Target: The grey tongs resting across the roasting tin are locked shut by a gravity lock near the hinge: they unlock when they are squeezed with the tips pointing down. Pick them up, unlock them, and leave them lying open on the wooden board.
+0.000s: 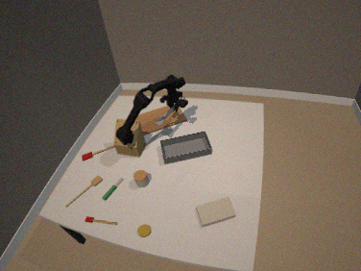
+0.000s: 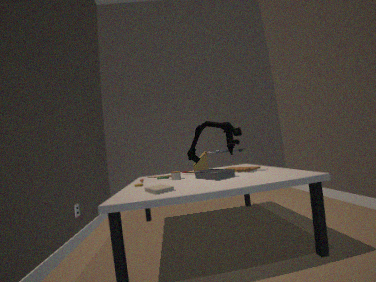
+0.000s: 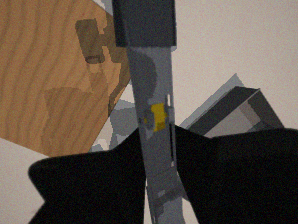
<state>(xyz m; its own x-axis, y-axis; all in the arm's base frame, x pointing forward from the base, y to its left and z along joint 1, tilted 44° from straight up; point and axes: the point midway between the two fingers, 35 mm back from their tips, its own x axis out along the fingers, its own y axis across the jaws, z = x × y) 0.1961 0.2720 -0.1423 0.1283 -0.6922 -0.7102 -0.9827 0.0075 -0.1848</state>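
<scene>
My gripper tip is now 4 cm below the yellow lock piece and 3 cm to the right of it. The rest, counted from my gripper tip: jar (50 cm to the right, 12 cm below, 2 cm behind); grey roasting tin (18 cm to the right, 13 cm below, 13 cm ahead); wooden board (18 cm behind, 15 cm below, 6 cm to the left).
</scene>
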